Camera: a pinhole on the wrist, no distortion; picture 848 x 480 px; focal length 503.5 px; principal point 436.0 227.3 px. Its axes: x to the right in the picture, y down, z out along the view. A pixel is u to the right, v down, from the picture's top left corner.
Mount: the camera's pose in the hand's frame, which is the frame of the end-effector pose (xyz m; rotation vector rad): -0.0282 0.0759 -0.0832 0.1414 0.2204 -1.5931
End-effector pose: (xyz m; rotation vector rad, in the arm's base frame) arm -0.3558 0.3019 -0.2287 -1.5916 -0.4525 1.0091
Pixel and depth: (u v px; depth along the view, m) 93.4 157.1 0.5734
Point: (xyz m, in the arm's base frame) -0.9203 0.4992 -0.5033
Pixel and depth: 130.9 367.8 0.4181
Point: -0.6407 0.5503 -0.4765
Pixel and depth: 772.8 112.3 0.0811
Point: -0.3695 0.2576 -0.2172
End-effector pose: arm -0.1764 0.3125 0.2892 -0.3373 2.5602 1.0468
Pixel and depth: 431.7 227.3 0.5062
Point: -0.0650 0.5797 -0.0034
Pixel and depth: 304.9 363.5 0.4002
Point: -0.2231 0.5923 0.0848
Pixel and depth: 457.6 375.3 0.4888
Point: -0.1925 0.5293 -0.0562
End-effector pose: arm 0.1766 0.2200 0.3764 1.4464 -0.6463 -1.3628
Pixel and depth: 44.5 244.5 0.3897
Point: -0.0943 -0.0006 0.6760
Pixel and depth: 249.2 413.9 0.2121
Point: 0.0866 0.0873 0.4623
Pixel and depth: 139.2 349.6 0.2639
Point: 0.0354 0.0527 0.5329
